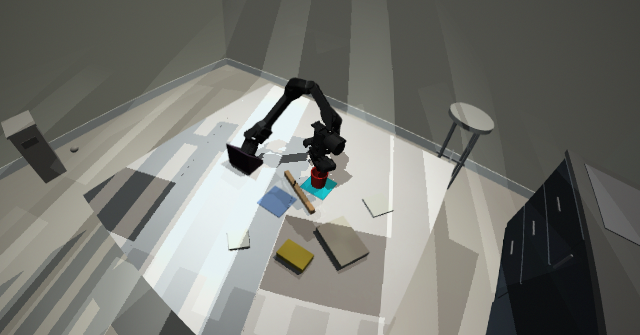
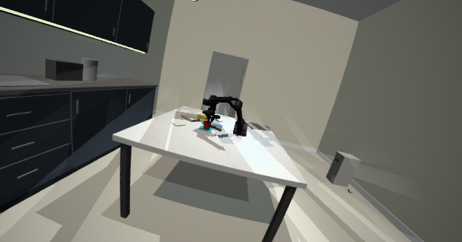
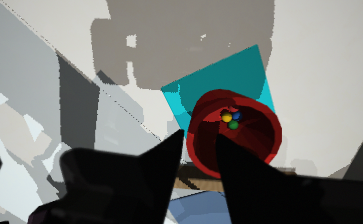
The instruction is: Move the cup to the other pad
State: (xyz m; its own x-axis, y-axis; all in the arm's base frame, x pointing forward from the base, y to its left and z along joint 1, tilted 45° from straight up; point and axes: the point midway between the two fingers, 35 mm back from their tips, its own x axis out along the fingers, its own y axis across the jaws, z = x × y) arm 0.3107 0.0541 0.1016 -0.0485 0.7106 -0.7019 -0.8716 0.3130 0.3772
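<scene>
My gripper tip is now 3 cm above the red cup, 2 cm to the left of it and 2 cm short of it. Also, from my gripper tip: cyan pad 8 cm below, 3 cm ahead, 2 cm to the right; then green marble 6 cm below, 3 cm to the right, 3 cm ahead; then wooden bar 11 cm to the right, 7 cm below, 1 cm behind.
</scene>
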